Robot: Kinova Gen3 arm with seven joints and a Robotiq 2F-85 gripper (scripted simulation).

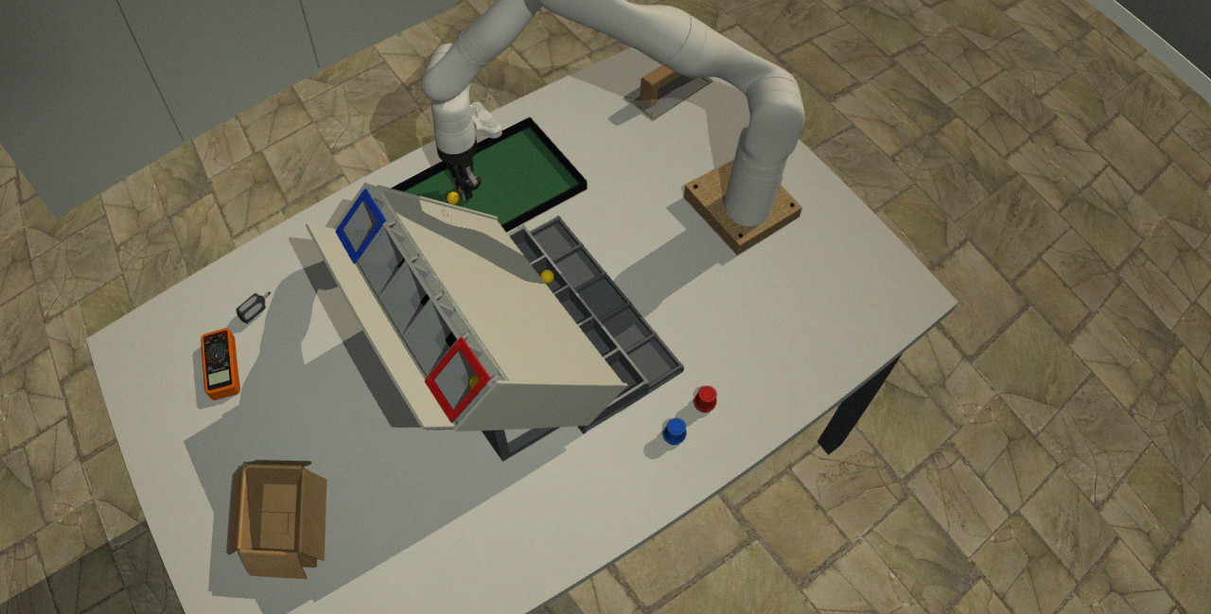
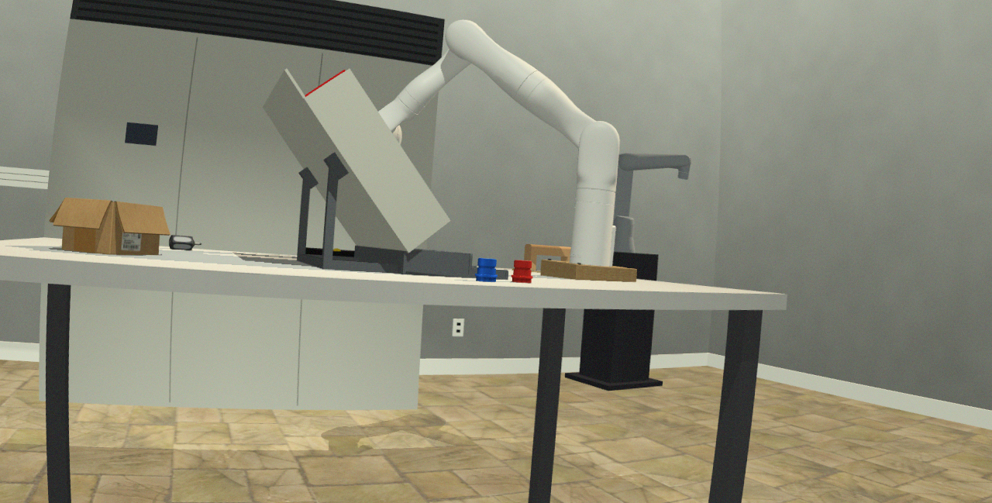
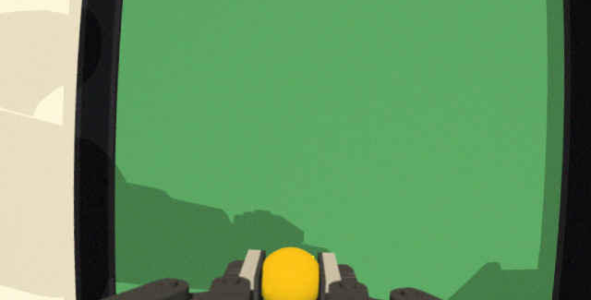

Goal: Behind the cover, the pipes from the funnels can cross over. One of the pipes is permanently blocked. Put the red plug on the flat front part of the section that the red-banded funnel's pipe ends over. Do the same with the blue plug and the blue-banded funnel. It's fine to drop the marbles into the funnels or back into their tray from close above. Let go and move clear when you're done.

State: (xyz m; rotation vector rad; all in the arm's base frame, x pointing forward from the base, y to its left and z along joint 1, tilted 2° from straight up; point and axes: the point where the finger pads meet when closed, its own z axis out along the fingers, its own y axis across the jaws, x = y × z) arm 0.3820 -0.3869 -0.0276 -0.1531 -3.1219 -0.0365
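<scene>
The green marble tray lies 1 cm behind my hand, 2 cm to the left of it and 2 cm below it. Also, from my hand: orange multimeter 59 cm ahead, 2 cm to the left, 1 cm below; then dark object 47 cm ahead, 5 cm to the right, 1 cm below; then beige cover 14 cm ahead, 34 cm to the left, 18 cm above.
</scene>
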